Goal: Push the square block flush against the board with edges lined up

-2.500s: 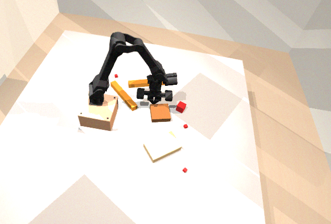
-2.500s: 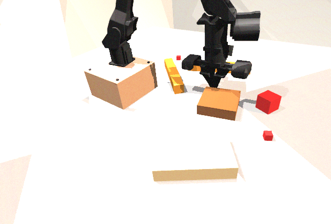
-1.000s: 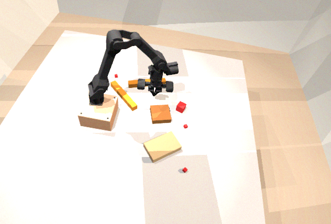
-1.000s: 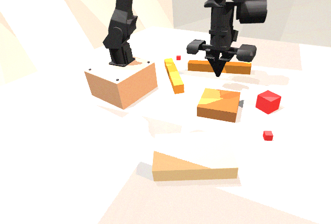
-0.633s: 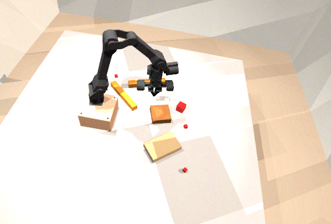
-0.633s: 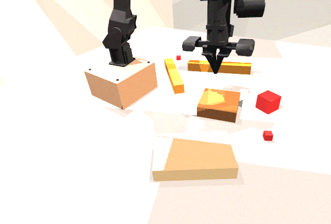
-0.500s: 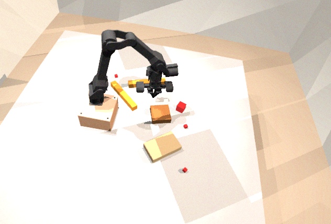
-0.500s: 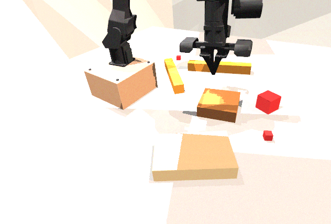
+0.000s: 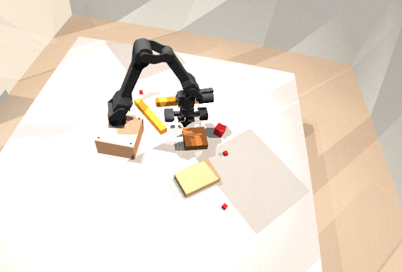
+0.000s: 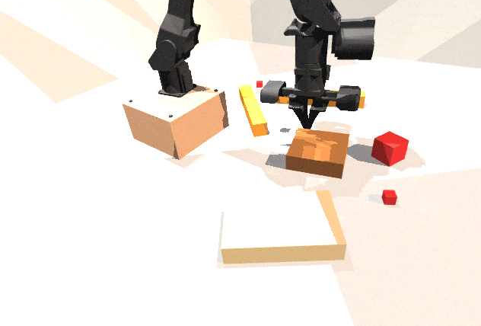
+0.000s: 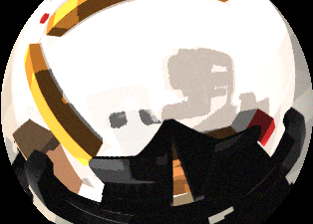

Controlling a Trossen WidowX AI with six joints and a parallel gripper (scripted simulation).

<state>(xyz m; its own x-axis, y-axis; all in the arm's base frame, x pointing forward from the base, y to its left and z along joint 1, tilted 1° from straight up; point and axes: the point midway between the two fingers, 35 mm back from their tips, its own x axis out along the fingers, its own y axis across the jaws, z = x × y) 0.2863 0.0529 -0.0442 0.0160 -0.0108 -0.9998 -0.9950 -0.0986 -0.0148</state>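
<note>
My gripper tip is 16 cm short of the red cube, 3 cm to the left of it and 1 cm below it. From my gripper tip the other things lie so: square block: 4 cm ahead, 7 cm to the right, 1 cm above; then pale yellow slab: 4 cm ahead, 27 cm to the right, 1 cm above.
</note>
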